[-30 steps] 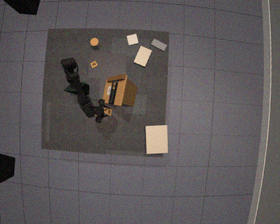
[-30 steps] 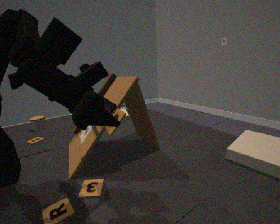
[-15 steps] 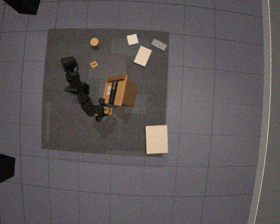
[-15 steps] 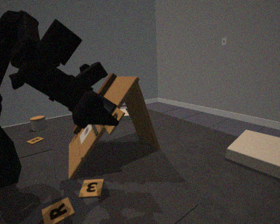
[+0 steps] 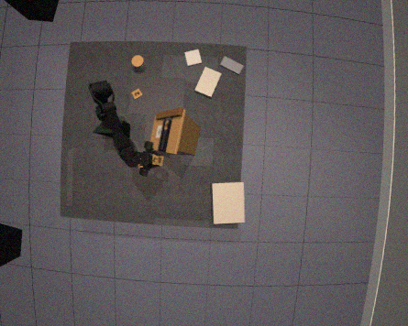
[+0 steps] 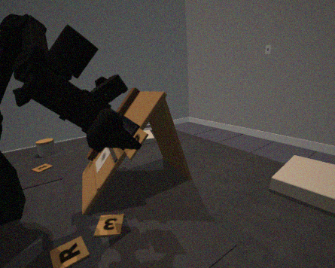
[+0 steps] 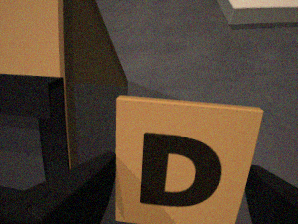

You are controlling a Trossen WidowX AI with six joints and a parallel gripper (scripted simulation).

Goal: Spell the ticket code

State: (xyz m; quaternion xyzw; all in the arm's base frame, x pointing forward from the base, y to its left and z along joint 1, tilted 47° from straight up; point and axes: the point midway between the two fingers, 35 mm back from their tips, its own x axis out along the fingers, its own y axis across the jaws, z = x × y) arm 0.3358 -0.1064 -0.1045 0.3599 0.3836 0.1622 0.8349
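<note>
Right now my gripper tip is 170 mm to the right of the white ticket, 80 mm above it and 60 mm past it. Round my gripper tip: letter tile d right at my gripper tip; then large white slab 460 mm ahead, 200 mm to the right, 160 mm below; then letter tile 170 mm below, 80 mm behind, 10 mm to the right.
</note>
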